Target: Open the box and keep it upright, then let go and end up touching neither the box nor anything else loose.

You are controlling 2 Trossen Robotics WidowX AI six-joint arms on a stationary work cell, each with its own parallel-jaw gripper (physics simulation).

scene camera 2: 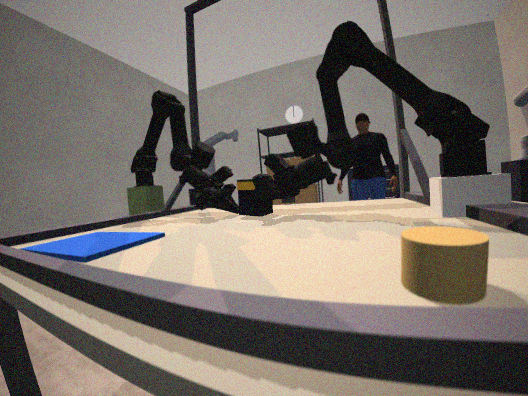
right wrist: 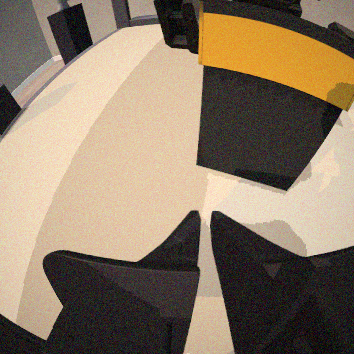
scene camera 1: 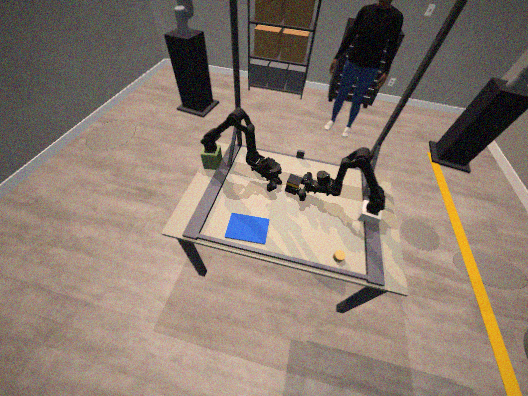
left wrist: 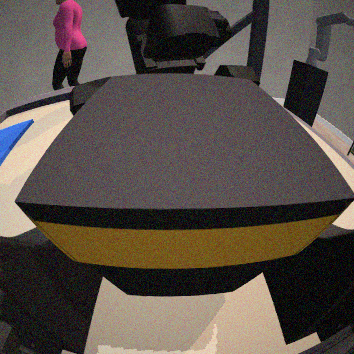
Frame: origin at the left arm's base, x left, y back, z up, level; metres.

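Seen in the pictures: left gripper, fingertip midpoint: [scene camera 2: 253, 199] [right wrist: 262, 101] [scene camera 1: 291, 184]; right gripper, fingertip midpoint: [right wrist: 203, 217] [scene camera 1: 281, 183]; left arm's base, origin of the base link: [scene camera 1: 372, 209]; right arm's base, origin of the base link: [scene camera 1: 210, 149].
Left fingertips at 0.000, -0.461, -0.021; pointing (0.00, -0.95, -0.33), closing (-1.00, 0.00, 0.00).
Offsets run from my left fingertips to a thing's top centre, as dx, dy, dz.
The box @(+0.000, +0.010, +0.055) [scene camera 1: 293, 184] [scene camera 2: 256, 197] [left wrist: 180, 145] [right wrist: 265, 125] stands upright on the table. It is black with a dark grey top and a yellow-orange band near the top, and looks closed. My left gripper [scene camera 1: 303, 186] [left wrist: 175, 280] is shut on the box, one finger along each side. My right gripper [scene camera 1: 274, 185] [right wrist: 203, 217] has its fingers almost together, with nothing between them. It is low over the table, a little apart from the box's banded face, left of it in scene camera 1. The upper part of the box is cut off in the right wrist view.
A blue mat @(+0.345, -0.127, -0.038) [scene camera 1: 247, 228] [scene camera 2: 100, 244] lies at the front left of the table. A yellow-orange cylinder @(+0.314, +0.350, -0.011) [scene camera 1: 339, 256] [scene camera 2: 444, 265] stands at the front right. A small black block @(-0.302, -0.031, +0.011) [scene camera 1: 300, 154] is at the back edge. Dark rails [scene camera 1: 280, 256] edge the table.
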